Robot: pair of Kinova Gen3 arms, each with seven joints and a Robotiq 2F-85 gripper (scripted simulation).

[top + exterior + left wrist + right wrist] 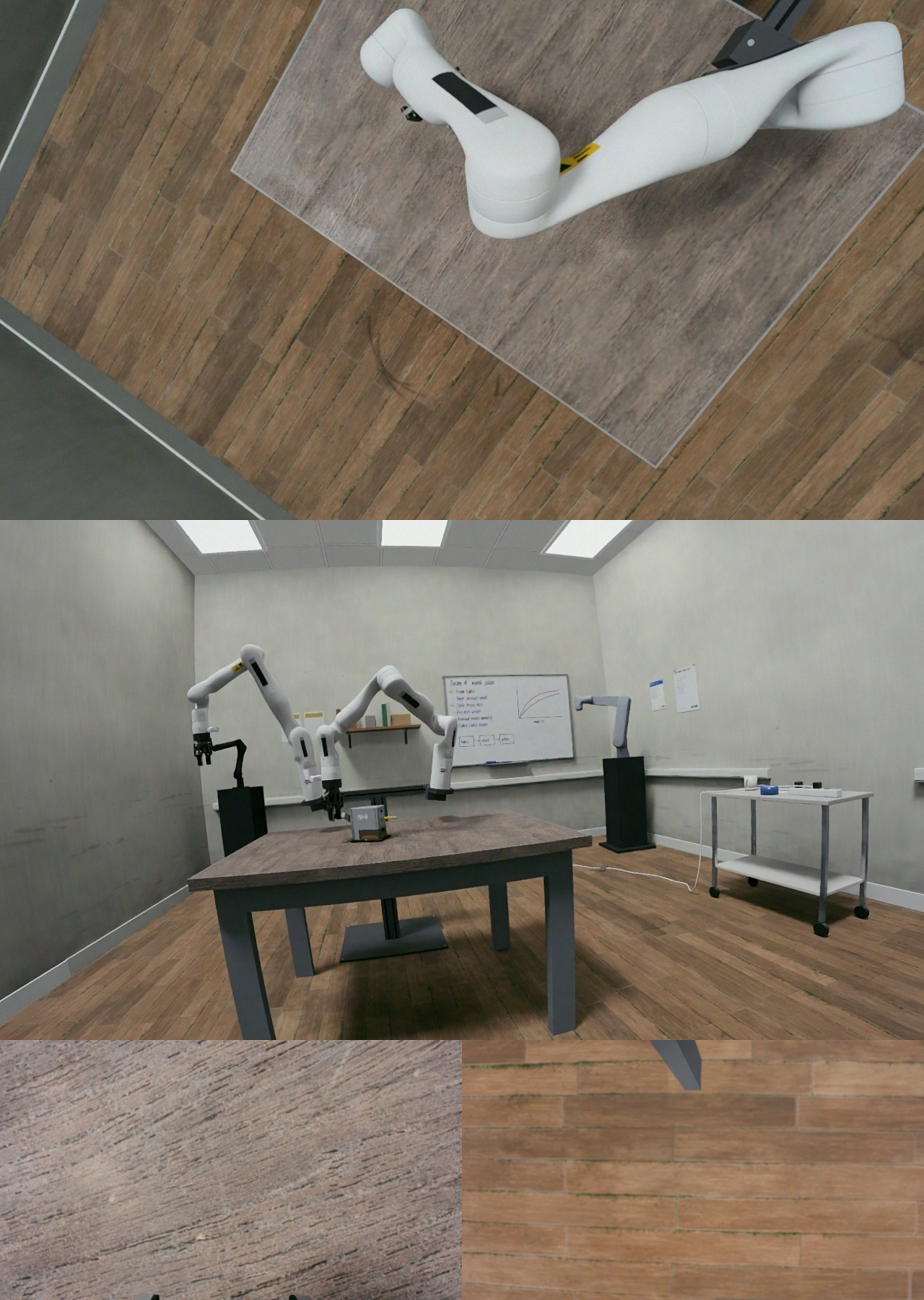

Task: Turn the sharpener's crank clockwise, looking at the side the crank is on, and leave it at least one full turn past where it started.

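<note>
My left gripper is now 20 mm to the right of the black crank knob.
</note>
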